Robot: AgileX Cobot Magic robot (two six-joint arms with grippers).
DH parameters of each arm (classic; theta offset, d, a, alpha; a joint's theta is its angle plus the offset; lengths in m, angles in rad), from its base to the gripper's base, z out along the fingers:
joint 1: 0 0.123 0 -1.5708
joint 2: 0.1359 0 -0.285 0
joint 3: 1.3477 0 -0.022 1.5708
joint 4: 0 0.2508 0 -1.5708
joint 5: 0 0 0.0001 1.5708
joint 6: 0 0.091 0 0
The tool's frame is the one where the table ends.
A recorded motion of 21 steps. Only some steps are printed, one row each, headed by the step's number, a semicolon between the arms.
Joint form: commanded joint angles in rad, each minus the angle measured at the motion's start. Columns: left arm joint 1, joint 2, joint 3, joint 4, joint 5, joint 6; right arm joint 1, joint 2, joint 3, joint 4, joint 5, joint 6.
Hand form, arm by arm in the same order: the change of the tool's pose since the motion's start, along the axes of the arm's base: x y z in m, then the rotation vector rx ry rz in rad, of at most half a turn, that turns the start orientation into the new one. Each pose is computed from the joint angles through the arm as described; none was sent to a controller.
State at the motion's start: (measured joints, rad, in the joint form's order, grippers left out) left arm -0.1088 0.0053 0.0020 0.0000 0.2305 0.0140; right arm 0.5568 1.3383 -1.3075 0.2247 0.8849 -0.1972
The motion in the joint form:
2: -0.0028 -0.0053 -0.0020 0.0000 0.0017 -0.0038; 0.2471 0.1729 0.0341 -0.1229 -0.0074 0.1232
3: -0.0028 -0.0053 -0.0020 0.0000 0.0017 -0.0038; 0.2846 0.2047 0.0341 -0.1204 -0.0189 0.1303
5: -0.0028 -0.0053 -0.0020 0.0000 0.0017 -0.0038; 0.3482 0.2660 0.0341 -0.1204 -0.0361 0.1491
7: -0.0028 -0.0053 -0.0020 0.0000 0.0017 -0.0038; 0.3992 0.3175 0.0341 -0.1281 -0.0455 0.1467
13: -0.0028 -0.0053 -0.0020 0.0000 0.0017 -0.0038; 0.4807 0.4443 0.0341 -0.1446 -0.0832 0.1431
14: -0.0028 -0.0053 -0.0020 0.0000 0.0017 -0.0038; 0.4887 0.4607 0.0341 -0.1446 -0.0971 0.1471
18: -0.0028 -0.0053 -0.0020 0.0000 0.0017 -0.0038; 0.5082 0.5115 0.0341 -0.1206 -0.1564 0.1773
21: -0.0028 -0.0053 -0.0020 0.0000 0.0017 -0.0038; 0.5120 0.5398 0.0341 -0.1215 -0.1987 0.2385
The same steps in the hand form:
2: -0.0005 -0.0001 0.0008 -0.0044 -0.0052 -0.0022; -0.0151 0.0724 -0.0637 -0.1734 0.1364 0.1531
3: -0.0005 -0.0001 0.0008 -0.0044 -0.0052 -0.0022; -0.0196 0.0855 -0.0735 -0.1854 0.1532 0.1838
5: -0.0005 -0.0001 0.0008 -0.0044 -0.0052 -0.0022; -0.0284 0.1078 -0.0931 -0.2151 0.1877 0.2302
7: -0.0005 -0.0001 0.0008 -0.0044 -0.0052 -0.0022; -0.0370 0.1245 -0.1105 -0.2569 0.2045 0.2826
13: -0.0005 -0.0001 0.0008 -0.0044 -0.0052 -0.0022; -0.0505 0.1548 -0.1545 -0.3456 0.2387 0.3656
14: -0.0005 -0.0001 0.0008 -0.0044 -0.0052 -0.0022; -0.0516 0.1586 -0.1601 -0.3475 0.2407 0.3690
18: -0.0005 -0.0001 0.0008 -0.0044 -0.0052 -0.0022; -0.0543 0.1709 -0.1772 -0.3207 0.2628 0.3511
21: -0.0005 -0.0001 0.0008 -0.0044 -0.0052 -0.0022; -0.0525 0.1764 -0.1866 -0.2934 0.2797 0.2994

